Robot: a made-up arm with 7 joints. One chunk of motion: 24 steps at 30 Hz.
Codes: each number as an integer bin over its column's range. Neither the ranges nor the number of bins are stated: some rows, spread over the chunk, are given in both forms.
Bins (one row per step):
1: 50 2 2 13 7 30 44
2: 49 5 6 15 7 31 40
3: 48 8 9 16 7 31 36
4: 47 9 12 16 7 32 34
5: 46 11 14 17 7 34 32
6: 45 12 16 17 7 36 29
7: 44 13 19 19 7 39 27
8: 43 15 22 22 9 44 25
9: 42 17 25 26 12 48 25
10: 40 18 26 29 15 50 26
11: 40 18 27 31 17 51 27
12: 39 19 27 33 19 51 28
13: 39 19 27 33 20 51 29
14: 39 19 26 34 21 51 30
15: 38 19 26 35 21 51 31
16: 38 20 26 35 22 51 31
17: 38 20 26 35 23 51 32
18: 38 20 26 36 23 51 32
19: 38 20 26 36 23 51 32
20: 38 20 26 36 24 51 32
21: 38 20 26 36 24 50 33
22: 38 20 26 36 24 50 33
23: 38 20 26 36 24 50 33
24: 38 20 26 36 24 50 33
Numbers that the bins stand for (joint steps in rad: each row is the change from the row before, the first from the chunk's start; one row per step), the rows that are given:
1: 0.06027 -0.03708 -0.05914 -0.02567 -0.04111 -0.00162 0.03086
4: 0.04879 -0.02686 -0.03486 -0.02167 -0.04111 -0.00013 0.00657
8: 0.03349 -0.01810 -0.01057 -0.01367 -0.03714 0.00883 -0.01529
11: 0.02202 -0.01371 0.00157 -0.00167 -0.02127 0.01405 -0.01043
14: 0.01819 -0.01225 -0.00086 0.00233 -0.01333 0.01405 -0.00314
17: 0.01437 -0.01079 -0.00086 0.00367 -0.00937 0.01405 0.00171
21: 0.01437 -0.01079 -0.00086 0.00500 -0.00738 0.01330 0.00414
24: 0.01437 -0.01079 -0.00086 0.00500 -0.00738 0.01330 0.00414
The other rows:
2: 0.05644 -0.03270 -0.04943 -0.02300 -0.04111 -0.00087 0.02114
3: 0.05262 -0.02832 -0.04214 -0.02167 -0.04111 -0.00087 0.01143
5: 0.04497 -0.02394 -0.03000 -0.02033 -0.04111 0.00137 0.00171
6: 0.04114 -0.02248 -0.02514 -0.02033 -0.04111 0.00286 -0.00557
7: 0.03732 -0.02102 -0.01786 -0.01767 -0.04111 0.00510 -0.01043
9: 0.02967 -0.01517 -0.00329 -0.00833 -0.03119 0.01181 -0.01529
10: 0.02202 -0.01371 -0.00086 -0.00433 -0.02524 0.01330 -0.01286
12: 0.01819 -0.01225 0.00157 0.00100 -0.01730 0.01405 -0.00800
13: 0.01819 -0.01225 0.00157 0.00100 -0.01532 0.01405 -0.00557
15: 0.01437 -0.01225 -0.00086 0.00367 -0.01333 0.01405 -0.00071
16: 0.01437 -0.01079 -0.00086 0.00367 -0.01135 0.01405 -0.00071
18: 0.01437 -0.01079 -0.00086 0.00500 -0.00937 0.01405 0.00171
19: 0.01437 -0.01079 -0.00086 0.00500 -0.00937 0.01405 0.00171
20: 0.01437 -0.01079 -0.00086 0.00500 -0.00738 0.01405 0.00171
22: 0.01437 -0.01079 -0.00086 0.00500 -0.00738 0.01330 0.00414
23: 0.01437 -0.01079 -0.00086 0.00500 -0.00738 0.01330 0.00414

